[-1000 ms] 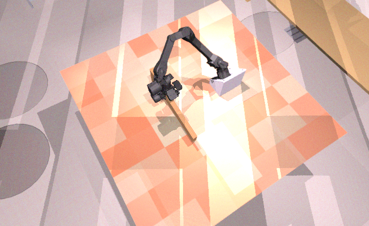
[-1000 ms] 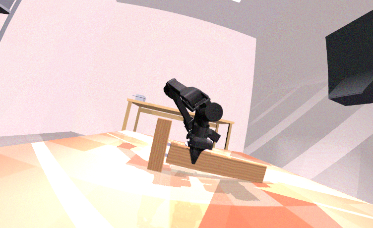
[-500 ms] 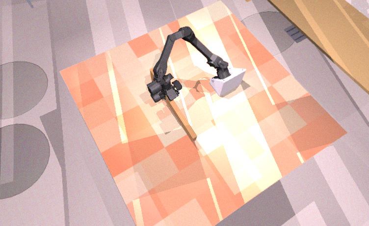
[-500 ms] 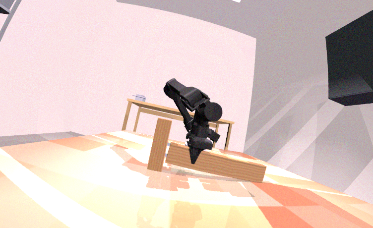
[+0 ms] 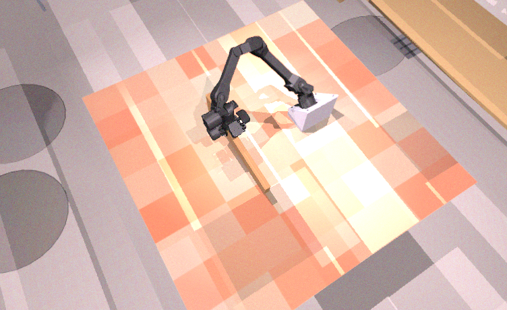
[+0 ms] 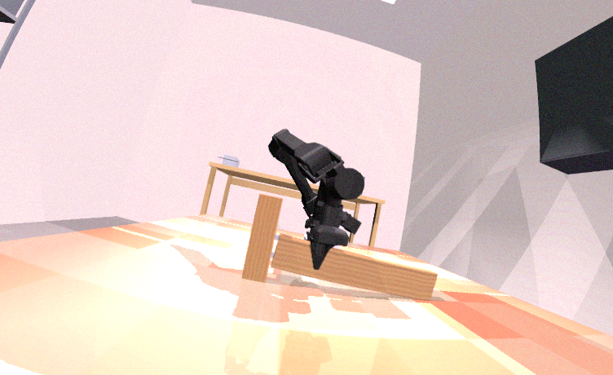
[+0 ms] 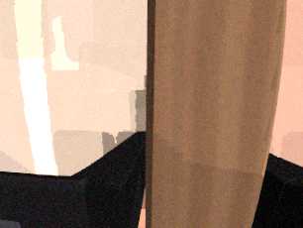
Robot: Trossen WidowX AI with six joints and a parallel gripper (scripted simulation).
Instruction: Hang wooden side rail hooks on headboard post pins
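My gripper tip is 120 mm to the left of the headboard post, 40 mm below it and 10 mm short of it.
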